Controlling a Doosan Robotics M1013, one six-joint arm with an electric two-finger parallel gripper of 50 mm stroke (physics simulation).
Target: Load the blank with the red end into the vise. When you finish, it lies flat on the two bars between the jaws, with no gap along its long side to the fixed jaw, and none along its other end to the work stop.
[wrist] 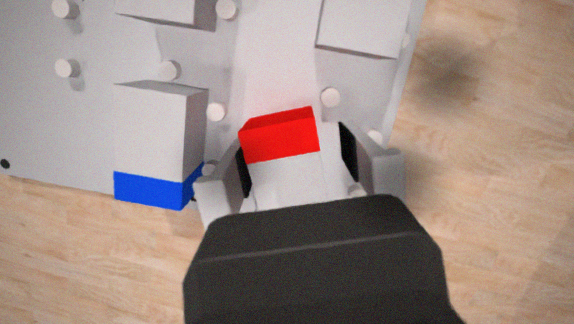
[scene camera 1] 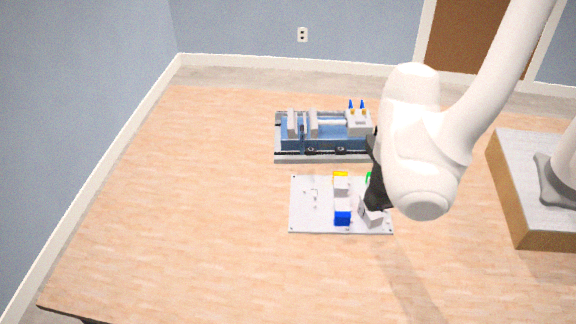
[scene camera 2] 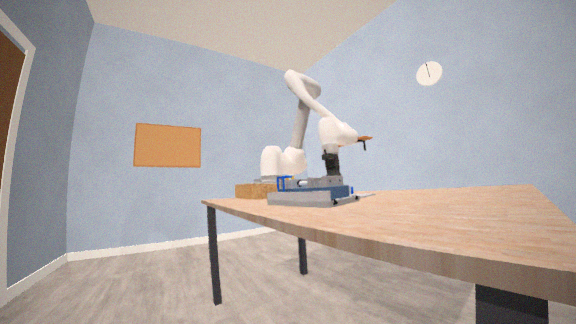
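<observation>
The red-ended blank [wrist: 285,177] [scene camera 1: 374,221] sits at the plate's front right, turned askew to the plate's edges. Its red end points up the wrist view; its rear end is hidden under the gripper body. My gripper [wrist: 295,147] is open around it and holds nothing. The left pad is close to the blank; a gap shows at the right pad. In scene camera 1, the arm and gripper hide the red end. The vise [scene camera 1: 327,145] [scene camera 2: 305,199] stands behind the plate. Between its two upright jaws [scene camera 1: 291,122] [scene camera 1: 313,122] no blank shows. A dark post [scene camera 1: 302,142] stands at its front.
The white plate [scene camera 1: 305,220] [wrist: 30,120] carries short pegs. A blue-ended blank [wrist: 150,130] [scene camera 1: 342,218] stands left of the gripper. A yellow-ended blank [scene camera 1: 341,186] and a green-ended blank [scene camera 1: 369,177] are farther back. The robot's base block [scene camera 1: 510,200] is at the right.
</observation>
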